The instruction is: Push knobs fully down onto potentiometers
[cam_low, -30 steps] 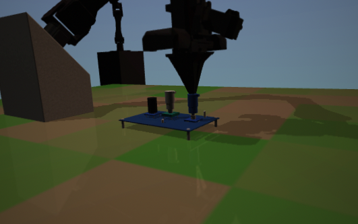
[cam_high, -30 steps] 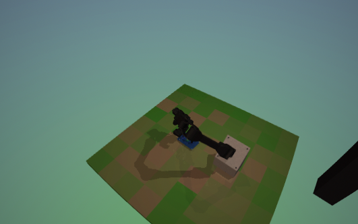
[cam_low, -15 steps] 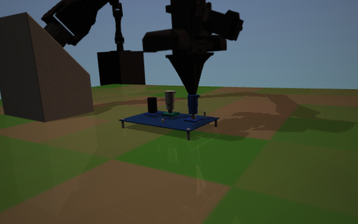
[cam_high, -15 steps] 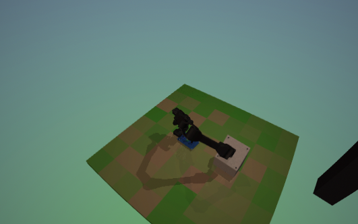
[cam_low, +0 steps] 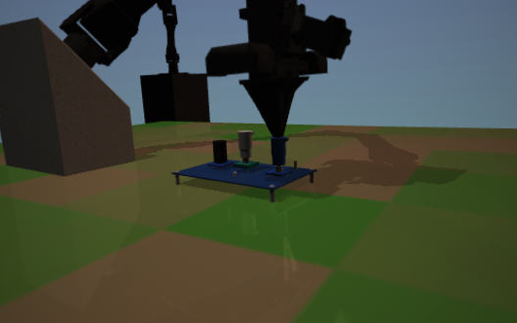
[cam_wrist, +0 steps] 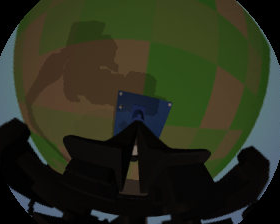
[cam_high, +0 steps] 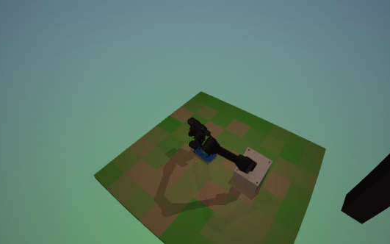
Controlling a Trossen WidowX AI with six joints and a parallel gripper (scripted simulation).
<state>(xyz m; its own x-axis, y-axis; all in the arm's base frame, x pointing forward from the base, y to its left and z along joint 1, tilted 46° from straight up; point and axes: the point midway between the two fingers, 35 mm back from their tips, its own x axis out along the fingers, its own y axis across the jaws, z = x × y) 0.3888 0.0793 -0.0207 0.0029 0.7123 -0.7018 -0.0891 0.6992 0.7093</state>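
Now: the blue knob 10 mm below my gripper tip.
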